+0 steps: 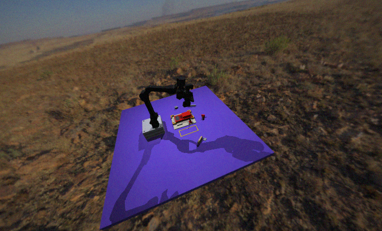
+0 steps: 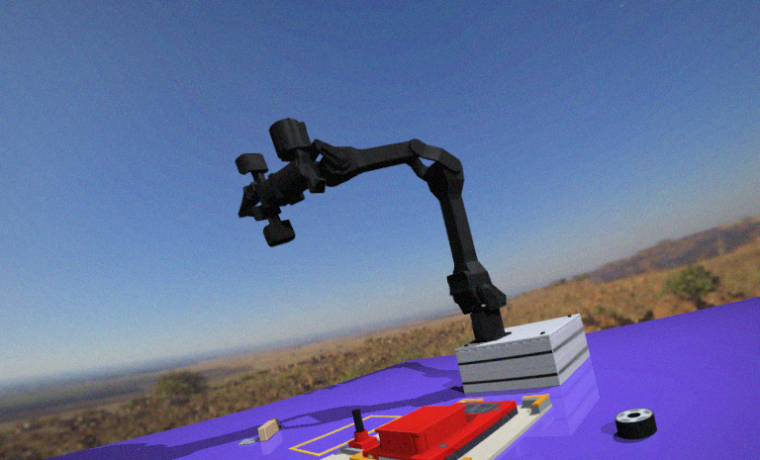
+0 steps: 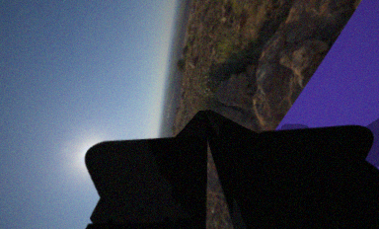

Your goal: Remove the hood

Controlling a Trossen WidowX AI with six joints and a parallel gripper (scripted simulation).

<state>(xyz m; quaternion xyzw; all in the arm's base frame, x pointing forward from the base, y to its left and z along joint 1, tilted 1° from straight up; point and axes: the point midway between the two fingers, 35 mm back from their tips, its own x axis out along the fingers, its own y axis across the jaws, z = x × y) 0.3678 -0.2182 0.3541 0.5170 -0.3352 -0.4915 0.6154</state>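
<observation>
The hood is 5 cm behind my gripper tip, 36 cm to the left of it and 40 cm below it. From my gripper tip the other things lie so: black wheel: 14 cm behind, 58 cm to the left, 43 cm below; tan block: 1 cm ahead, 1 cm to the right, 43 cm below; small grey plate: 5 cm ahead, 1 cm to the right, 44 cm below.
</observation>
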